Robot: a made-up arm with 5 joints.
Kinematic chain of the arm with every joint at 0, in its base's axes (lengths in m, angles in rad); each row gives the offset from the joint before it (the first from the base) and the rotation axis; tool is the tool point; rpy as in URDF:
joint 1: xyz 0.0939 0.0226 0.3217 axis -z
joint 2: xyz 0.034 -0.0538 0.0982 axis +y
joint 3: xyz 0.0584 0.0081 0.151 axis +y
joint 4: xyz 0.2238 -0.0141 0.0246 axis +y
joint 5: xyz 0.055 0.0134 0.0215 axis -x
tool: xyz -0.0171 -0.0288 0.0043 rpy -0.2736 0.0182 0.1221
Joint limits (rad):
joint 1: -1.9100..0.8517
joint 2: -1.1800..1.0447
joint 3: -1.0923..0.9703
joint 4: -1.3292..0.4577
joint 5: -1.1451..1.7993
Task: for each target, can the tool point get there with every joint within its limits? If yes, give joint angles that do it. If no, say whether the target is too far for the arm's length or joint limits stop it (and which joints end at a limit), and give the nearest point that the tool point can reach.
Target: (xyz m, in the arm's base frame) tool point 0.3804 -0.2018 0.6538
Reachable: yes | joints 0.5033 0.1642 -0.2197 -0.2657 0.9968
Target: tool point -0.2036 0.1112 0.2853
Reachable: no: joint limits stop it (at a limit: joint 1, joint 3, joint 4, joint 5) | nearest point 0.0603 0.2251 0.2675 | short by 0.288 m
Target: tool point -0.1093 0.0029 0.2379
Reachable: no: joint limits stop it (at a limit: joint 1, joint 2, joint 3, joint 4) | nearest point 0.1050 -0.0855 0.2110 | short by 0.233 m
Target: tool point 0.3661 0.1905 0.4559
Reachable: yes | joints -0.7910 0.0762 0.7049 -1.0611 -0.1907
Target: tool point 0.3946 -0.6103 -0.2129
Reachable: no: too far | nearest point 0.2885 -0.2872 0.2160 | short by 0.547 m
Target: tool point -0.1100 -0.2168 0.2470
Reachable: no: joint limits stop it (at a limit: joint 1, joint 2, joint 3, joint 4) | nearest point 0.1028 -0.1004 0.1987 | short by 0.247 m
